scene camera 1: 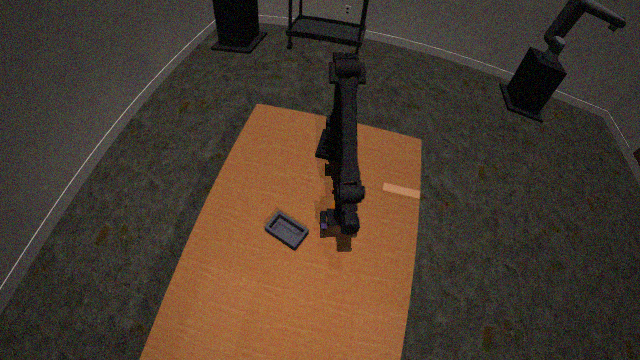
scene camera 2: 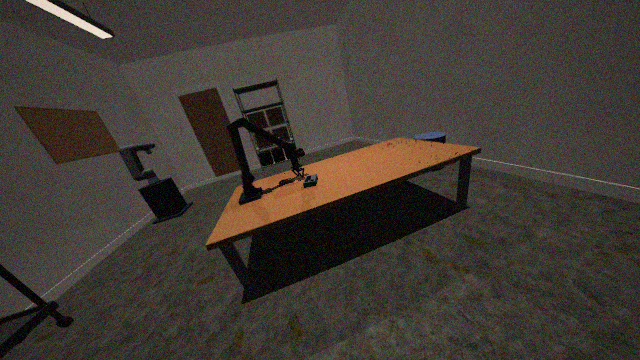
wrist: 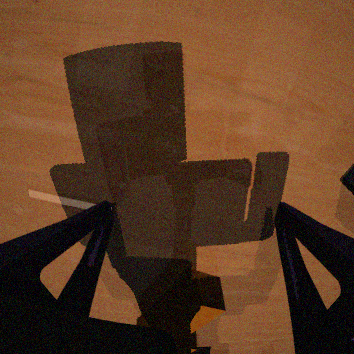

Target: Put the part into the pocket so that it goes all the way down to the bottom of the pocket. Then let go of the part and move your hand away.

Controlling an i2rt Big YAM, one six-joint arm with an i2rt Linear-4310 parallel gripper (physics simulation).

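Seen in the pictures: gripper, between the fingertips: [scene camera 1: 335, 229] [scene camera 2: 300, 176] [wrist: 191, 210]; arm's base, origin of its link: [scene camera 1: 336, 144] [scene camera 2: 251, 193].
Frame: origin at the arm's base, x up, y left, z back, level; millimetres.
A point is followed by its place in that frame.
Note:
The part is an orange block, mostly shaded and covered by the arm; a bit of it [scene camera 1: 334, 204] {x 2, y 59, z -305 mm} shows beside the arm in scene camera 1. In the wrist view an orange patch of the part [wrist: 206, 317] {x 2, y 52, z -317 mm} shows at the bottom, below the fingertip line. My gripper [scene camera 1: 339, 221] {x -17, y 87, z -402 mm} [scene camera 2: 299, 174] {x -17, y 87, z -402 mm} [wrist: 191, 210] {x -17, y 87, z -402 mm} is open, low over the table, with nothing between its fingers. The pocket is in a dark grey rectangular tray [scene camera 1: 280, 241] {x -12, y -97, z -504 mm} [scene camera 2: 310, 183] {x -4, y -156, z -444 mm}, left of the gripper in scene camera 1. A dark corner of the tray [wrist: 348, 179] {x -23, y -7, z -441 mm} shows at the right edge of the wrist view.
The wooden table [scene camera 1: 240, 300] {x -29, y -166, z -767 mm} [scene camera 2: 360, 175] {x -29, y -239, z -790 mm} carries the arm's base. Dark shadows of the arm fall under the gripper. A pale strip [scene camera 1: 401, 190] [wrist: 60, 199] lies on the table to the right in scene camera 1. Another arm on a pedestal [scene camera 1: 535, 82] [scene camera 2: 164, 200] stands apart from the table.

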